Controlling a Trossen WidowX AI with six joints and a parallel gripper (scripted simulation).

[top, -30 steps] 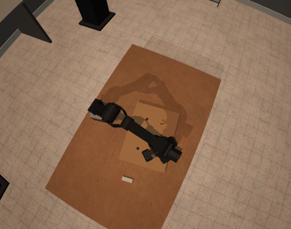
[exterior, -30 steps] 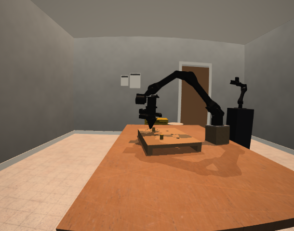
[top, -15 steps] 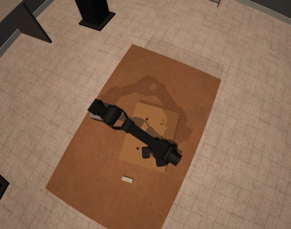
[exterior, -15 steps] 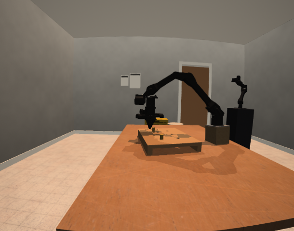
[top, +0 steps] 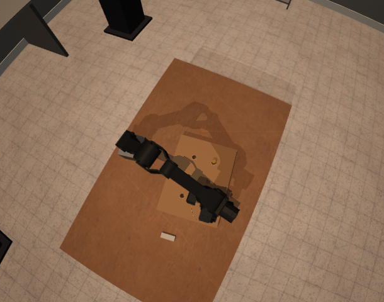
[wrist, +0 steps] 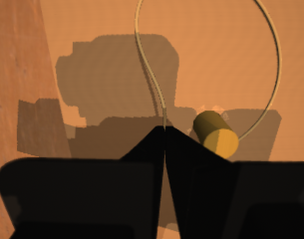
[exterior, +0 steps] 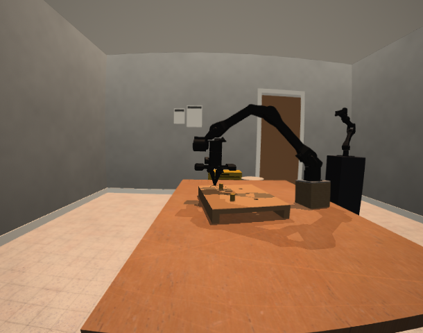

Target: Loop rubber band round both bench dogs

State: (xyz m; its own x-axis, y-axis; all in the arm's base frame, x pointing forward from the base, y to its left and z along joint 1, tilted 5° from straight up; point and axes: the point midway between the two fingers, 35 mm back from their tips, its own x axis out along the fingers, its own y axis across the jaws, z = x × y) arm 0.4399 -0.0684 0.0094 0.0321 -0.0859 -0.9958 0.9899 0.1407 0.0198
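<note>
My hand is 9 cm past the wooden board, 8 cm to the right of it and 7 cm above it. Also, from my hand: small white block 10 cm behind, 22 cm to the right, 10 cm below.
</note>
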